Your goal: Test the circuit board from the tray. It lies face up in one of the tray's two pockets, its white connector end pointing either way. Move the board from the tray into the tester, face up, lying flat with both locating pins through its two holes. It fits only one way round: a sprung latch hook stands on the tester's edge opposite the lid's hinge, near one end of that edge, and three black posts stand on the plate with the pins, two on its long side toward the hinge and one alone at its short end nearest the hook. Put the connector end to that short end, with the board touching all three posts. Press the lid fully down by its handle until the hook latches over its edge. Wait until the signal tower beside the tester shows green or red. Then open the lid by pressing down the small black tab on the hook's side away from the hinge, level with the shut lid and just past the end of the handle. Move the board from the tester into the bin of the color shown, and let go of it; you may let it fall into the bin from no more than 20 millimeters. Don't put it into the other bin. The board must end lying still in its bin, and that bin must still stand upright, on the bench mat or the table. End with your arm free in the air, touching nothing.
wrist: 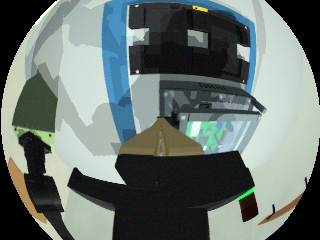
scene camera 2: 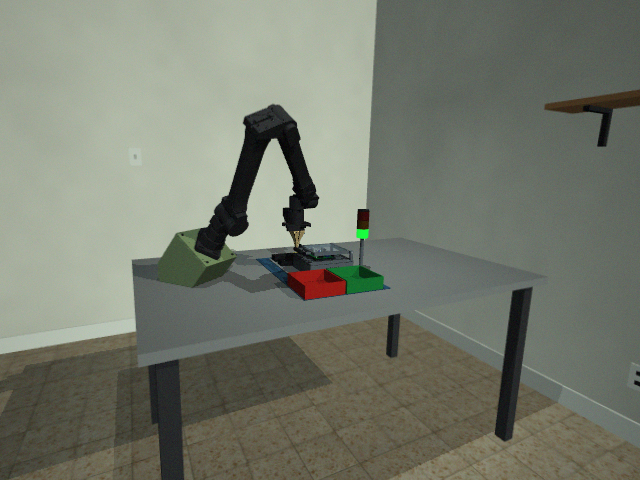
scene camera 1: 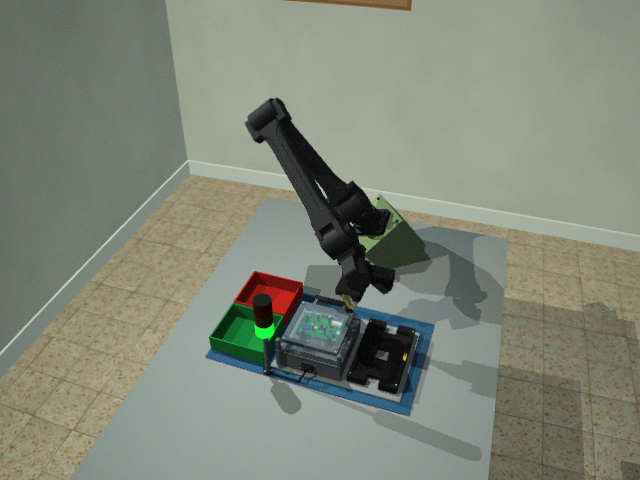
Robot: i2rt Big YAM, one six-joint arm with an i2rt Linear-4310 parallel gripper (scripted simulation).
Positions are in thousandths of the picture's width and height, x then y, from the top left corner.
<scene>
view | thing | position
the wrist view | my gripper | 505, 510
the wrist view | clear lid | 683, 544
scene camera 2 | green bin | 573, 584
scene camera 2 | red bin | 487, 593
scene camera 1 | green bin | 371, 680
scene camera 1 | red bin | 446, 611
</scene>
